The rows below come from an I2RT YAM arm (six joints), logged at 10 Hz.
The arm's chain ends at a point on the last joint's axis. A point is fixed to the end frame.
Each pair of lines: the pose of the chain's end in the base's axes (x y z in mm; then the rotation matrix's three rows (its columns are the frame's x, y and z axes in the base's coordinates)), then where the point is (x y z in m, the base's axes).
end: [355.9, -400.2, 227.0], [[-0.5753, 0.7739, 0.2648], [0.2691, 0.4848, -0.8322], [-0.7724, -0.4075, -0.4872]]
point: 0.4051 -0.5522 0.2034
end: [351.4, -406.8, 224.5], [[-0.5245, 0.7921, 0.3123], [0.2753, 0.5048, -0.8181], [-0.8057, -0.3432, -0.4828]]
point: 0.4047 -0.5575 0.2016
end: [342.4, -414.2, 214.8], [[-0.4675, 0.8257, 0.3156], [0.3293, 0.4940, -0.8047], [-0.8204, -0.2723, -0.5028]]
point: 0.3924 -0.5653 0.1878
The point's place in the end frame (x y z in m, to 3 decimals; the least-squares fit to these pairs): -0.051 -0.026 0.151
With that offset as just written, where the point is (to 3 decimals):
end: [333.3, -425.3, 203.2], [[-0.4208, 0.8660, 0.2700], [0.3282, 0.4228, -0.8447], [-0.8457, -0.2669, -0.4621]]
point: 0.373 -0.581 0.183
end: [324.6, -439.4, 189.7], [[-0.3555, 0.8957, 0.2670], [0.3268, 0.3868, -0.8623], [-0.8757, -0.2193, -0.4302]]
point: 0.360 -0.596 0.175
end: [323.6, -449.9, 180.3], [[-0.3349, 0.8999, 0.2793], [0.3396, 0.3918, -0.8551], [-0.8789, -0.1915, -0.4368]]
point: 0.359 -0.607 0.164
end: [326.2, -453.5, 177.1], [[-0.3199, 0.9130, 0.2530], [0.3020, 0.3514, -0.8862], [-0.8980, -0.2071, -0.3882]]
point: 0.357 -0.612 0.170
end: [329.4, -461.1, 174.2], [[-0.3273, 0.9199, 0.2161], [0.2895, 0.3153, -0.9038], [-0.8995, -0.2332, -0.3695]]
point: 0.355 -0.621 0.170
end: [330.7, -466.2, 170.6], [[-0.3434, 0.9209, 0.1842], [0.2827, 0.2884, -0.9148], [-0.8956, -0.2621, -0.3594]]
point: 0.352 -0.626 0.169
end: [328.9, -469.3, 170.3], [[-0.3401, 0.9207, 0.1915], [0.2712, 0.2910, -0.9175], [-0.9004, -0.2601, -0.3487]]
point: 0.351 -0.629 0.170
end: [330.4, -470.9, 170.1], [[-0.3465, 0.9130, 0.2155], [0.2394, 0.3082, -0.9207], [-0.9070, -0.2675, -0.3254]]
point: 0.357 -0.630 0.174
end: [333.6, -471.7, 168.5], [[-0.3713, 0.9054, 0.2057], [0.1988, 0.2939, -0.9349], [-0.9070, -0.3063, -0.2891]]
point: 0.360 -0.631 0.179
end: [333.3, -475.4, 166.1], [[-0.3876, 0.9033, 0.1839], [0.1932, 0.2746, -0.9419], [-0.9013, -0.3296, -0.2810]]
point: 0.357 -0.635 0.178
